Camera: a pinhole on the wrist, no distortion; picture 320 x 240 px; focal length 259.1 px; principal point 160.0 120.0 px. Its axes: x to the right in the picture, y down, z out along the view. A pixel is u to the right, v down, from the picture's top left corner.
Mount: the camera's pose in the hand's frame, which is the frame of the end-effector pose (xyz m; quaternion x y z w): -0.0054 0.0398 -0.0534 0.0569 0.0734 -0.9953 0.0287
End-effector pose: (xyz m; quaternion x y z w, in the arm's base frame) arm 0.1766 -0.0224 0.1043 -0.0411 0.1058 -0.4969 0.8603
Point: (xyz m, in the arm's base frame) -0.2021 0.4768 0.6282
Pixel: outside the picture
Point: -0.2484 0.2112 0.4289
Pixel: outside the picture
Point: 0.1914 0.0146 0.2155
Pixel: 186.0 123.4
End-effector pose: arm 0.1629 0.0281 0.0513 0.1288 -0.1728 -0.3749 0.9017
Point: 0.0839 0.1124 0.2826
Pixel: 179.4 31.4
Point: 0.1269 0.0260 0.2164
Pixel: 106.5 88.7
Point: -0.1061 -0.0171 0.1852
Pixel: 227.8 232.6
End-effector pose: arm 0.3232 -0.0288 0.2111 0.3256 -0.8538 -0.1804 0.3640
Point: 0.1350 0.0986 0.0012
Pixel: 196.0 65.4
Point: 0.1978 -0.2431 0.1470
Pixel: outside the picture
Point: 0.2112 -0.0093 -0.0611
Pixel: 201.2 175.6
